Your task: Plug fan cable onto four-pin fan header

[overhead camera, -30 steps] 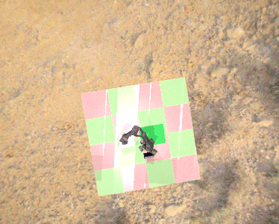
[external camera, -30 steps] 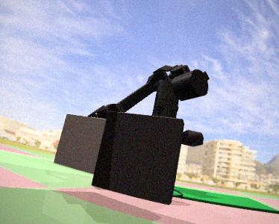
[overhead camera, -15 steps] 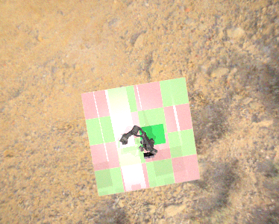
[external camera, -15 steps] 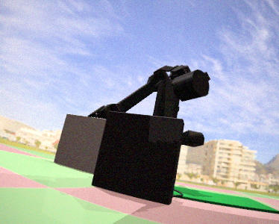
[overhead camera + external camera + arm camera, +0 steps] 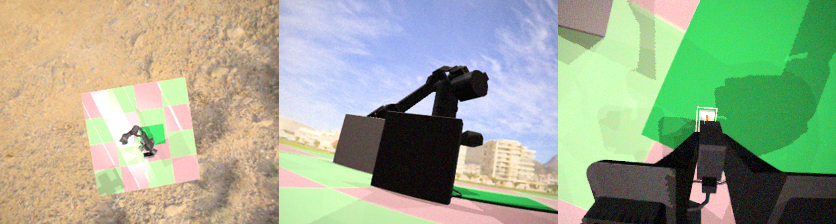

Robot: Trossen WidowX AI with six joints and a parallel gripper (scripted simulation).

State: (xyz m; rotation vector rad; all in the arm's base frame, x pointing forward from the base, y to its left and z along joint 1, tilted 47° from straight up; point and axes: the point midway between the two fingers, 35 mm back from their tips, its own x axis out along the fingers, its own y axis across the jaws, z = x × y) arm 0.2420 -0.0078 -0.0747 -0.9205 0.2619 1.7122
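Right now the fan plug is 10 mm above my gripper tip. Round my gripper tip: black box 10 mm ahead, 140 mm to the right, 20 mm above; then green board 90 mm ahead, 70 mm to the left, 50 mm below.
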